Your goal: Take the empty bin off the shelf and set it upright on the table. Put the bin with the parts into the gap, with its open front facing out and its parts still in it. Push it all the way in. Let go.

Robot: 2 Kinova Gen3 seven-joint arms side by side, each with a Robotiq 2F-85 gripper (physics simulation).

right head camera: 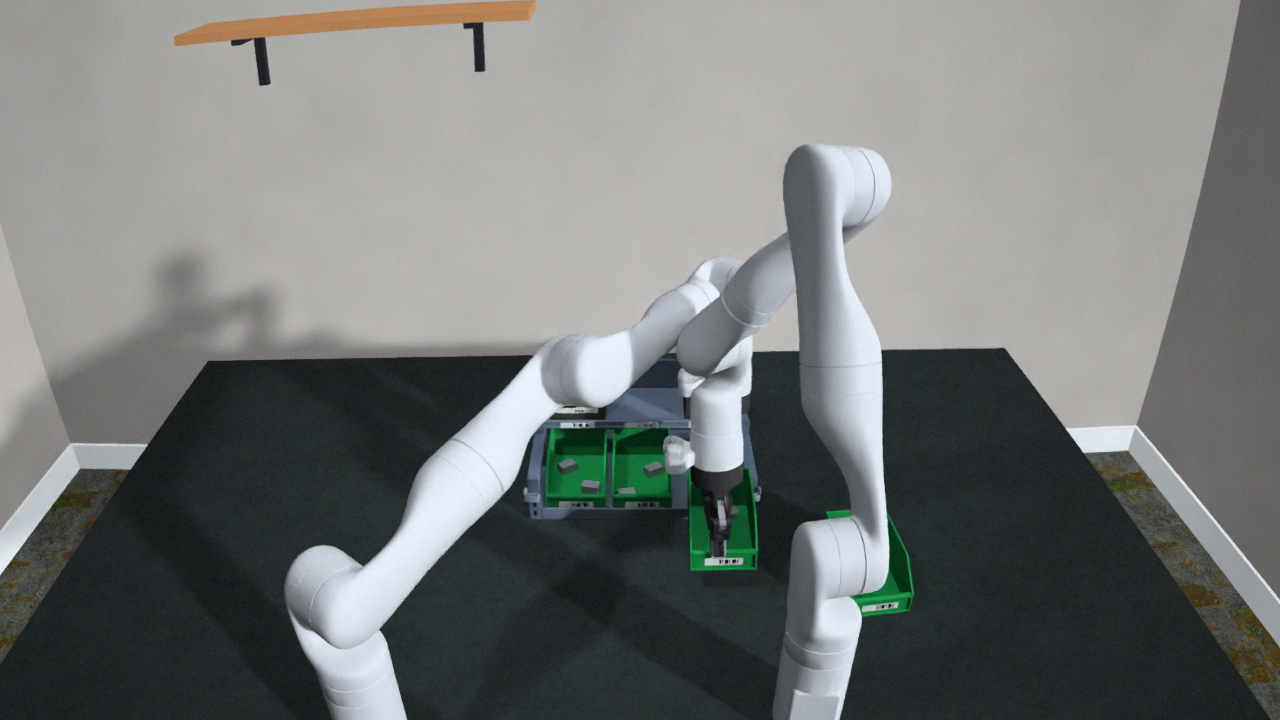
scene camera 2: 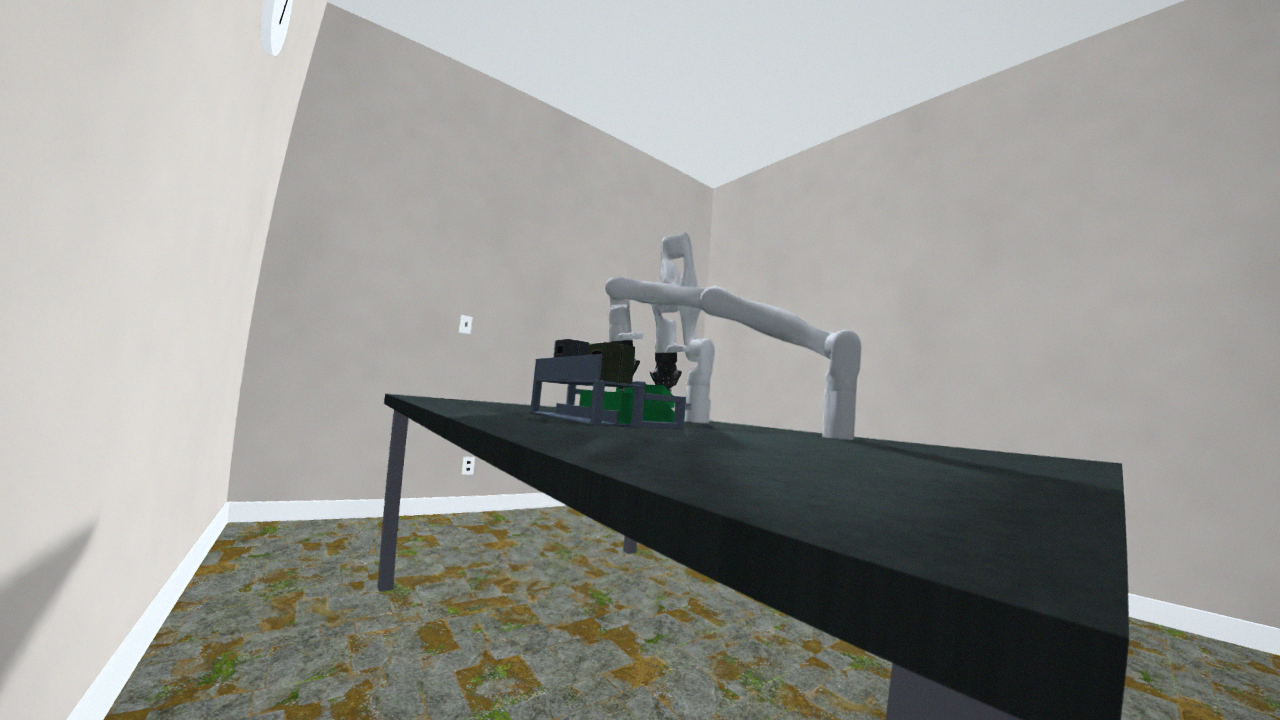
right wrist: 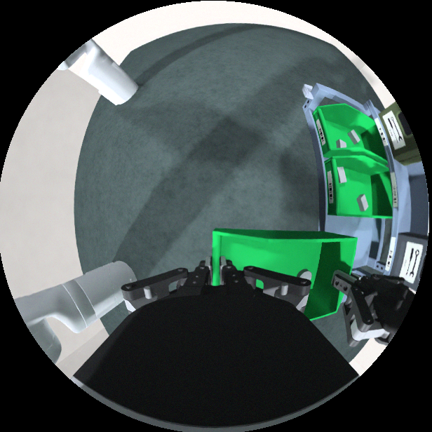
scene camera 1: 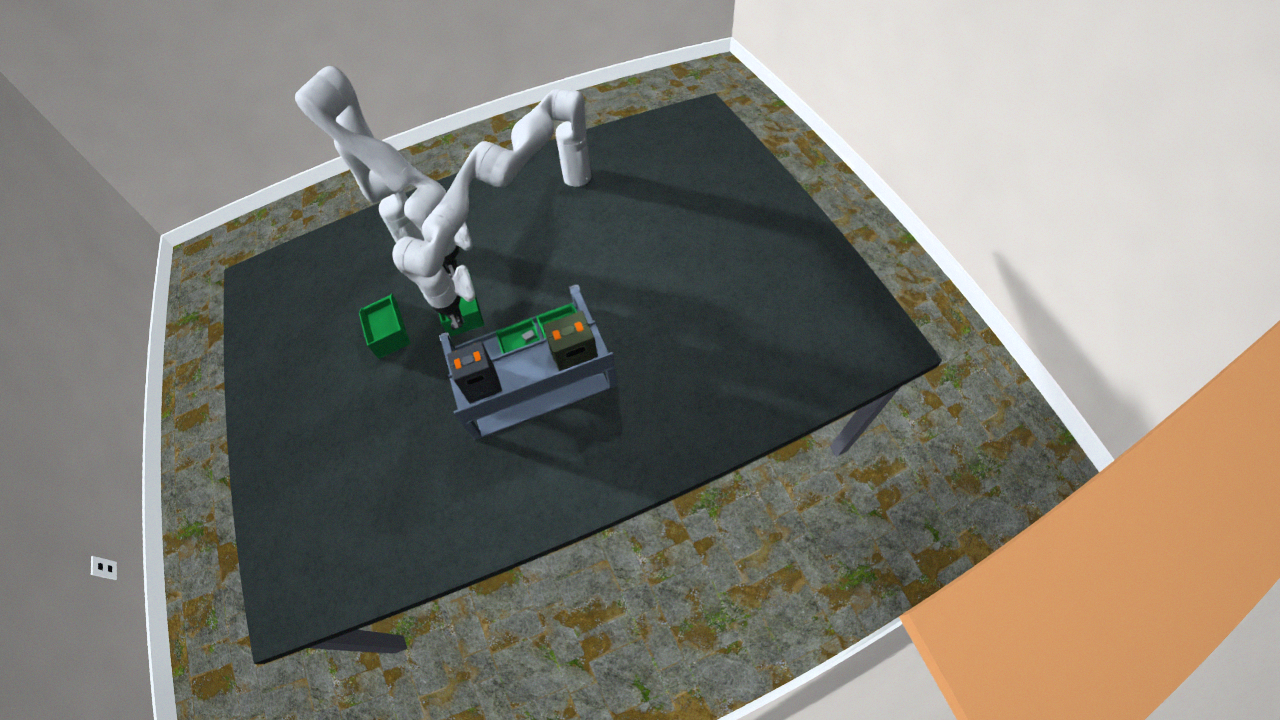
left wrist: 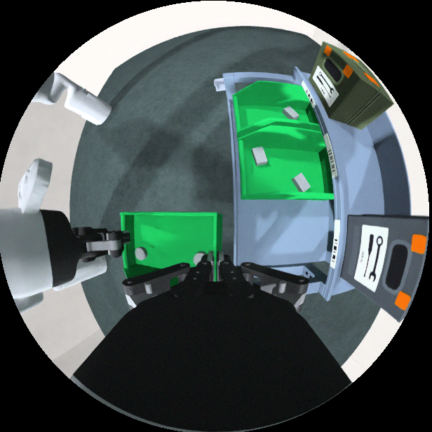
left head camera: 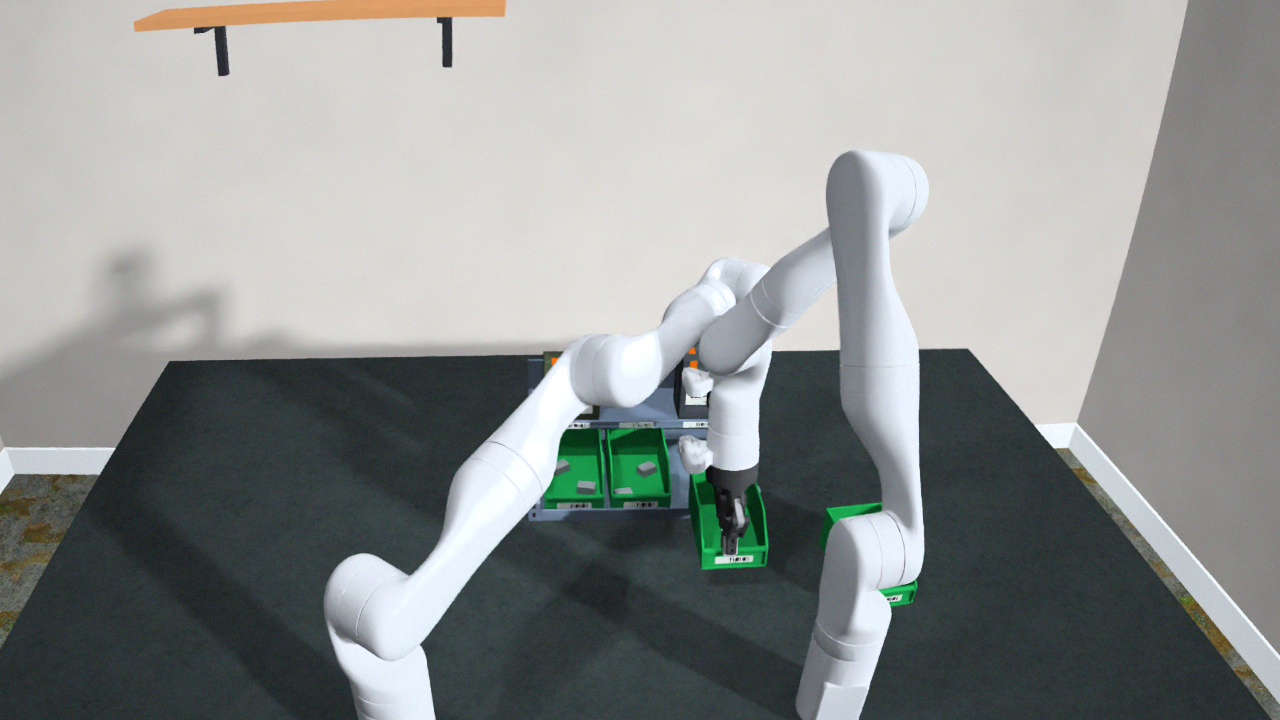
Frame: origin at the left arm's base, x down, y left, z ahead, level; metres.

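Seen in the pictures: left gripper, fingertip midpoint: (scene camera 2: 624, 390) (scene camera 1: 460, 321); right gripper, fingertip midpoint: (right head camera: 717, 555) (left head camera: 728, 553); left arm's base at its link origin: (scene camera 2: 837, 438) (scene camera 1: 577, 177); right arm's base at its link origin: (right head camera: 806, 714) (scene camera 2: 695, 422) (left head camera: 827, 706).
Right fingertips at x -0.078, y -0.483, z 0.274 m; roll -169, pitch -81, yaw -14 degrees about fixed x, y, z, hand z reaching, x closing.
Pixels of each thing's middle, then the offset from my right fingertips to it.
- empty green bin at the middle of its body: (right head camera: 867, 560) (left head camera: 868, 555) (scene camera 1: 382, 321) dz +0.003, dx +0.040, dy -0.240 m
- blue-grey rack at the middle of its body: (left head camera: 635, 439) (right head camera: 640, 439) (scene camera 1: 523, 349) (scene camera 2: 607, 392) dz +0.314, dx -0.003, dy +0.087 m
- olive case at the middle of its body: (left head camera: 571, 385) (scene camera 1: 570, 341) (scene camera 2: 609, 363) dz +0.393, dx -0.072, dy +0.191 m
- dark grey case at the middle of its body: (left head camera: 701, 379) (scene camera 1: 475, 373) (scene camera 2: 570, 361) dz +0.370, dx -0.085, dy -0.038 m
The green bin with round grey parts (left wrist: 141, 253) (right wrist: 304, 275) is upright between my grippers. This bin (left head camera: 707, 528) (right head camera: 701, 534) (left wrist: 170, 230) (right wrist: 270, 252) is in front of the rack's gap (left wrist: 285, 230), outside it, its low labelled front facing away from the rack. My left gripper (left wrist: 215, 258) (right wrist: 335, 275) is shut on its rear wall, largely hidden in the head views. My right gripper (left head camera: 731, 548) (right head camera: 718, 548) (right wrist: 215, 263) is shut on its front wall. The empty green bin (right head camera: 895, 573) (scene camera 1: 383, 324) stands upright on the table, partly hidden by the right arm in the head views.
The blue-grey rack (left head camera: 617, 514) (right head camera: 617, 513) (scene camera 1: 537, 380) holds two green bins with grey blocks (left wrist: 275, 100) (left wrist: 277, 170) beside the gap. An olive case (scene camera 1: 570, 340) (left wrist: 345, 90) and a dark grey case (scene camera 1: 474, 371) (left wrist: 380, 260) stand on its top. My arms cross above the table.
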